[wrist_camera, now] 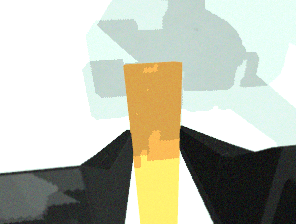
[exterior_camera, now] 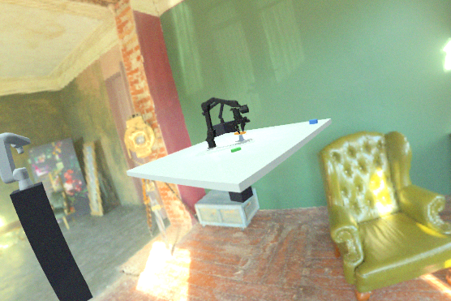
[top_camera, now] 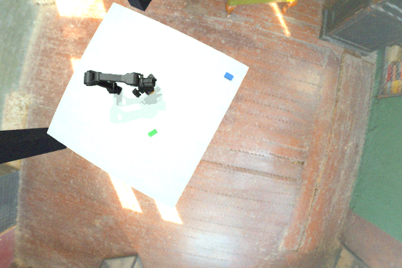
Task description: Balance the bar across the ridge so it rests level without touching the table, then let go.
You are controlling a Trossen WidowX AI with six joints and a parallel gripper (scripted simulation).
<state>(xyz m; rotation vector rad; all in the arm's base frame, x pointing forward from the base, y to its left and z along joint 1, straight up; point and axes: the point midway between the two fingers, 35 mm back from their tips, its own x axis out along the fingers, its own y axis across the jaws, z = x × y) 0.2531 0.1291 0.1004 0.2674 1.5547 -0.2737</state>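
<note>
Now: gripper tip 30 mm past the orange bar and 10 mm to the right of it. Also, from my gripper tip: green block (290 mm to the right, 170 mm ahead, 60 mm below); blue block (490 mm ahead, 370 mm to the left, 50 mm below).
</note>
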